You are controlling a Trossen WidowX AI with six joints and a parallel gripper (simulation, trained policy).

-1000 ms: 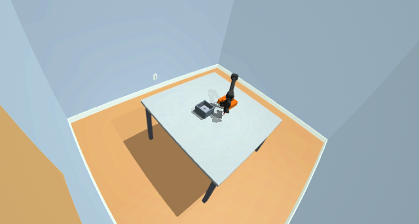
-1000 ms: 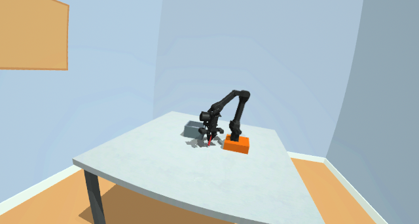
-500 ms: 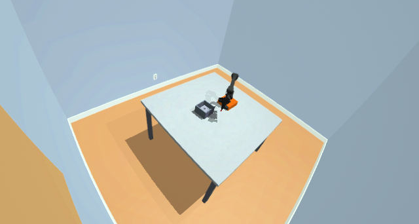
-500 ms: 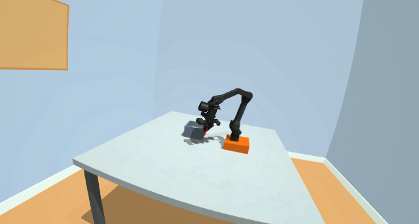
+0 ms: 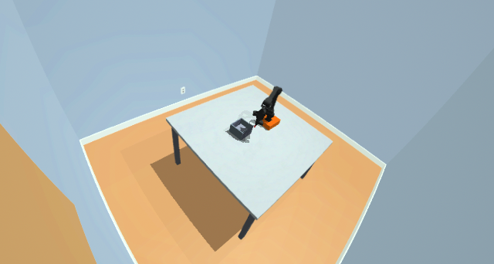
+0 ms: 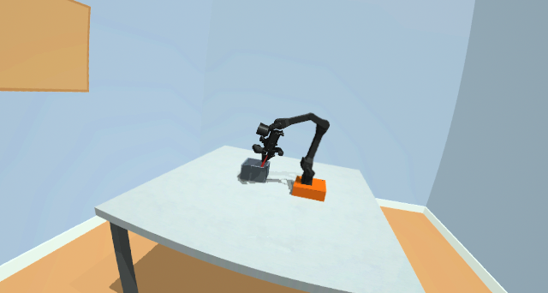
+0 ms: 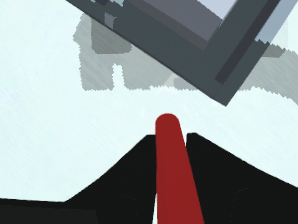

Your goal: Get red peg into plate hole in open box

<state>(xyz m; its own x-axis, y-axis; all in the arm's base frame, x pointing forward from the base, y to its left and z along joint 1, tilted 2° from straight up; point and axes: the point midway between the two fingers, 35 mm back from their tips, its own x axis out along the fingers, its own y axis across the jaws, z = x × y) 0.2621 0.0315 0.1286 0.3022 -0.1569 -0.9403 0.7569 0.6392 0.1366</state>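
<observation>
The grey plate lies 70 mm ahead of my gripper tip, 100 mm to the right of it and 100 mm below it. Also, from my gripper tip: red peg 10 mm behind, 10 mm to the left, 10 mm above; then grey box 70 mm ahead, 100 mm to the right, 120 mm below.
</observation>
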